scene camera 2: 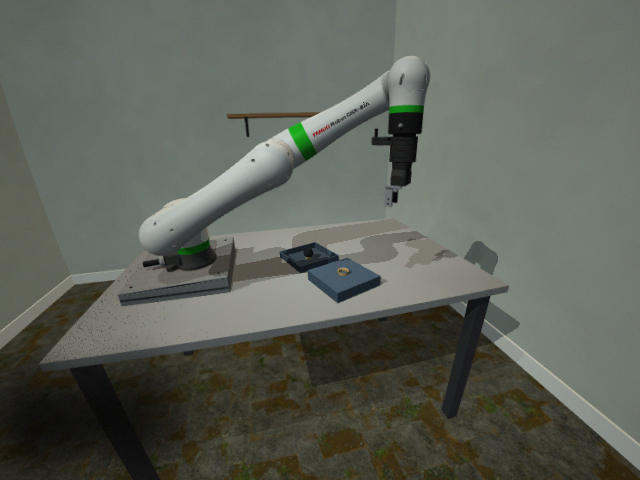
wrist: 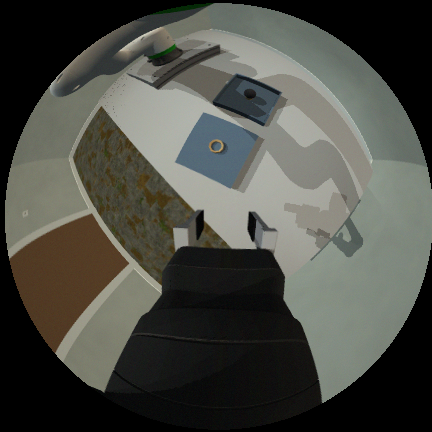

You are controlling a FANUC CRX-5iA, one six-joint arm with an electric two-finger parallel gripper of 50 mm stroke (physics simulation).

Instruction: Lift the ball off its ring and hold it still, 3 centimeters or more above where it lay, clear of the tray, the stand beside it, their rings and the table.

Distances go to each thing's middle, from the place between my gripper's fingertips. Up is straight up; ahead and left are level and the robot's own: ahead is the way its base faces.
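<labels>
Relative to the blue stand (scene camera 2: 343, 279), my hand is 130 mm past it, 80 mm to the right of it and 280 mm above it. The blue tray (scene camera 2: 295, 257) is well below my hand, far to the left of it and some way behind it.
</labels>
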